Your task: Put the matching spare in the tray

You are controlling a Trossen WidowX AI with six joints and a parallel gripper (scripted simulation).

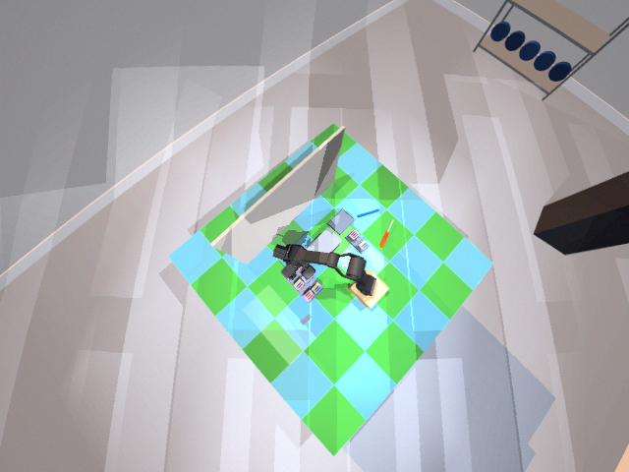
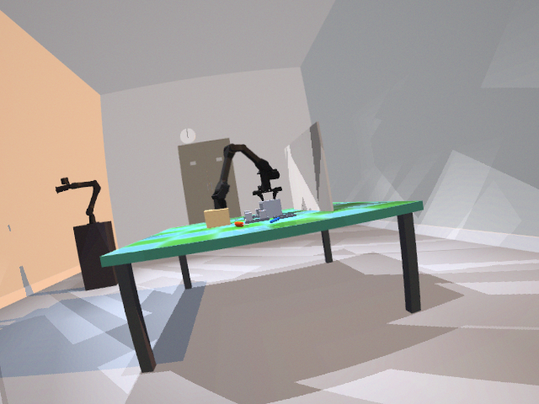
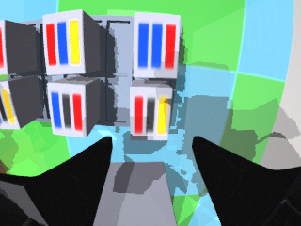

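Now: the flat grey tray 40 mm behind my gripper tip, 340 mm to the right of it and 70 mm below it. Round my gripper tip: tall grey panel: 190 mm ahead, 190 mm to the right, 150 mm above; then blue pen: 150 mm behind, 480 mm to the right, 70 mm below; then grey mounted unit: 50 mm behind, 140 mm to the right, 20 mm below.
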